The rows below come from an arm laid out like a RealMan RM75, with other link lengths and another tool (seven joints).
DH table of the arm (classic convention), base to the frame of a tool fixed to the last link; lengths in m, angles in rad. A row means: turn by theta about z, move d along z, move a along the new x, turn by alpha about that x. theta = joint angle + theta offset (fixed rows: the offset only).
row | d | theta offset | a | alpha
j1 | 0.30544 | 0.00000 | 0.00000 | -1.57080
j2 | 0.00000 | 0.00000 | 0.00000 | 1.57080
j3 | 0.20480 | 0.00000 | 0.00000 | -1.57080
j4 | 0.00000 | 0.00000 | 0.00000 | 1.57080
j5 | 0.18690 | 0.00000 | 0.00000 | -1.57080
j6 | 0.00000 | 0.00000 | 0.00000 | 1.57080
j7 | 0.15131 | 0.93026 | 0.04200 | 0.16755
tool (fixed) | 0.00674 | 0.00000 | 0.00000 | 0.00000
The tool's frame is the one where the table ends.
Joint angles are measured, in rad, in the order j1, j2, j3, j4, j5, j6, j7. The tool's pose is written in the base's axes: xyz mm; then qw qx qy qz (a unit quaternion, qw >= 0). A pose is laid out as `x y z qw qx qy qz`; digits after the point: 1 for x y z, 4 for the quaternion.
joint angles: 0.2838 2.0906 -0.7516 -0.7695 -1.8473 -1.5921 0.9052
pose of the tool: 257.5 225.9 69.1 0.1813 -0.8138 0.4851 0.2638
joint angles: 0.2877 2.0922 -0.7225 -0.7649 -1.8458 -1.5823 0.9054
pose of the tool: 258.8 229.5 71.8 0.1934 -0.8054 0.4899 0.2719
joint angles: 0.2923 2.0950 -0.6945 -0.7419 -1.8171 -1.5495 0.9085
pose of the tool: 259.7 236.1 73.2 0.2117 -0.7857 0.5033 0.2908
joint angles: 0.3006 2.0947 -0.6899 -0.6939 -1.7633 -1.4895 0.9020
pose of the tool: 261.0 244.9 71.1 0.2313 -0.7612 0.5200 0.3109
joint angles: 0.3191 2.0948 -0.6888 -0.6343 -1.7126 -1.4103 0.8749
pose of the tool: 264.0 255.9 66.5 0.2562 -0.7383 0.5334 0.3238
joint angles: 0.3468 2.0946 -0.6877 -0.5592 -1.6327 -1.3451 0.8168
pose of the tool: 263.0 268.5 61.7 0.2788 -0.7168 0.5369 0.3467
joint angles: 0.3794 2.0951 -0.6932 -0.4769 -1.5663 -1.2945 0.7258
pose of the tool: 261.8 277.6 52.8 0.2967 -0.7090 0.5303 0.3580
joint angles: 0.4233 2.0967 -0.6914 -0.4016 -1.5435 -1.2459 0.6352
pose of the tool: 260.2 285.1 40.9 0.3095 -0.7147 0.5193 0.3519
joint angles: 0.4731 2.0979 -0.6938 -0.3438 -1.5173 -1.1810 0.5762
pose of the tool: 257.2 296.0 31.8 0.3233 -0.7161 0.5147 0.3431
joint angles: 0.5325 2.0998 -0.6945 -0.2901 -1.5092 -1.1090 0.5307
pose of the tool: 252.4 306.9 21.2 0.3327 -0.7223 0.5107 0.3268
